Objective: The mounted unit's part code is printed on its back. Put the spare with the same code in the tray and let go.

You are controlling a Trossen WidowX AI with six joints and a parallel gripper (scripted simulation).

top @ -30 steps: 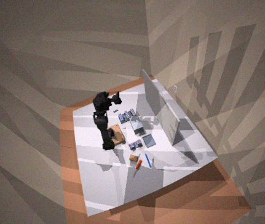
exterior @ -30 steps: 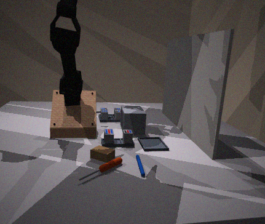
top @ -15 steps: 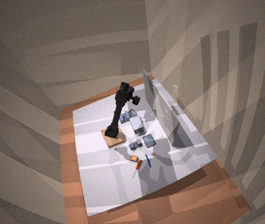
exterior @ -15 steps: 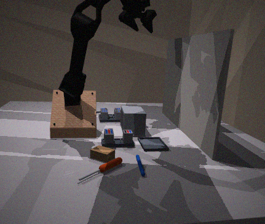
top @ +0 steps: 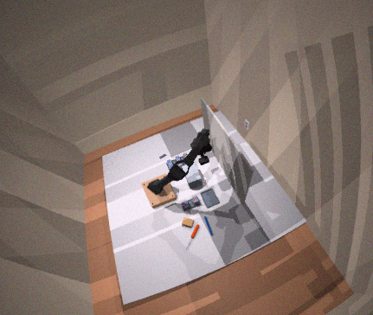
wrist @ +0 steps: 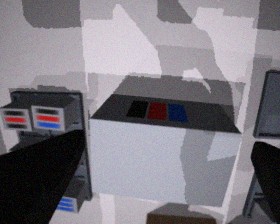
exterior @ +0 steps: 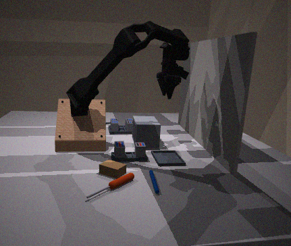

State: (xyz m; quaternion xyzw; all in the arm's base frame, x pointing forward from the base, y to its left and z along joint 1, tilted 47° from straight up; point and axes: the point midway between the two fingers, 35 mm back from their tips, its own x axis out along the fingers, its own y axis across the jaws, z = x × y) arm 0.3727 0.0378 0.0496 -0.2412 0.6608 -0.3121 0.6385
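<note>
Right now my gripper tip is 40 mm past the grey spare, 160 mm to the right of it and 160 mm above it. Also, from my gripper tip: tall grey panel 170 mm ahead, 20 mm to the right, 20 mm above; then dark-rimmed tray 50 mm behind, 200 mm to the right, 200 mm below; then mounted unit 80 mm behind, 20 mm to the left, 150 mm below.
</note>
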